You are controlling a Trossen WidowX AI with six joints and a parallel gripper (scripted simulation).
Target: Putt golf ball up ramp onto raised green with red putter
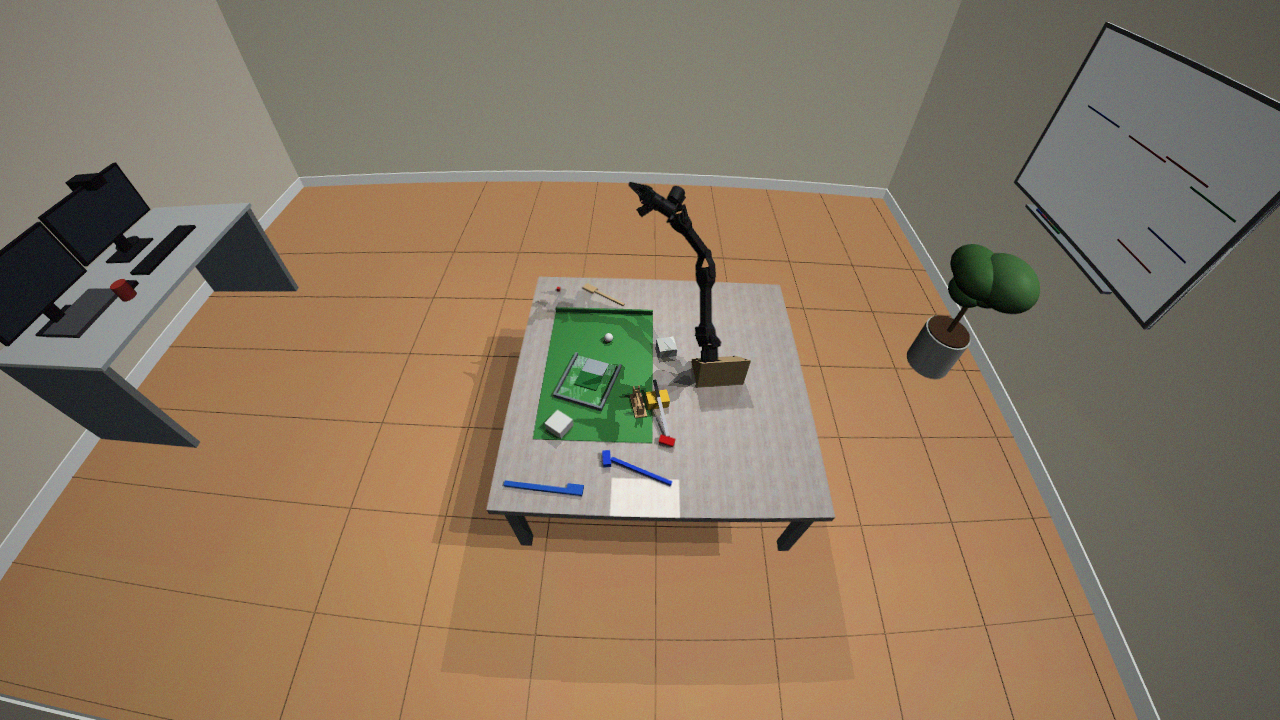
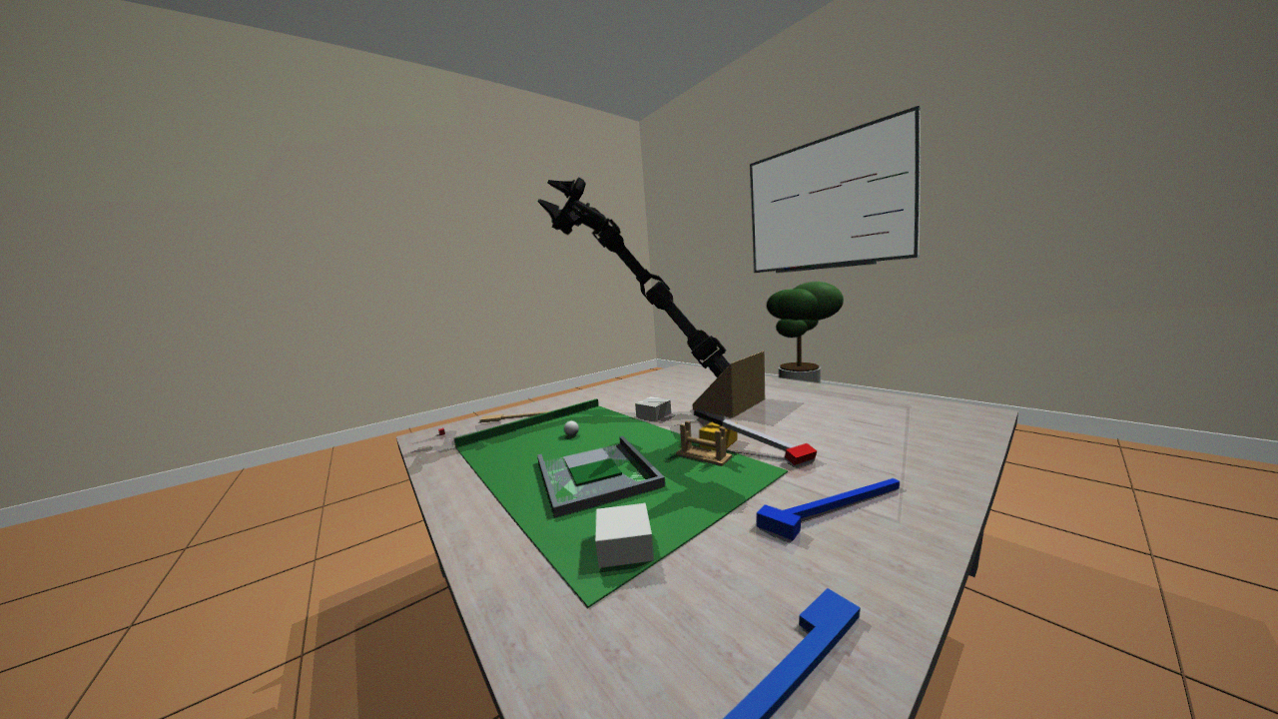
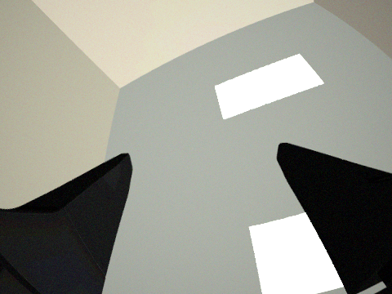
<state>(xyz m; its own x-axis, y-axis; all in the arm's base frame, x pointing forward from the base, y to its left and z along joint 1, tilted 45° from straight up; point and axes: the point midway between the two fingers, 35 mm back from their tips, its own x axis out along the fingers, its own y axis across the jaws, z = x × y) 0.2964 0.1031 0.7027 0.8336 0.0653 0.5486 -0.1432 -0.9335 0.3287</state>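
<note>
Right now my gripper tip is 6 cm past the red putter, 62 cm to the right of it and 68 cm above it. From my gripper tip the other things lie so: wooden rack: 3 cm ahead, 54 cm to the left, 68 cm below; then green mat: 17 cm ahead, 33 cm to the left, 72 cm below; then white golf ball: 11 cm ahead, 16 cm to the left, 70 cm below.
</note>
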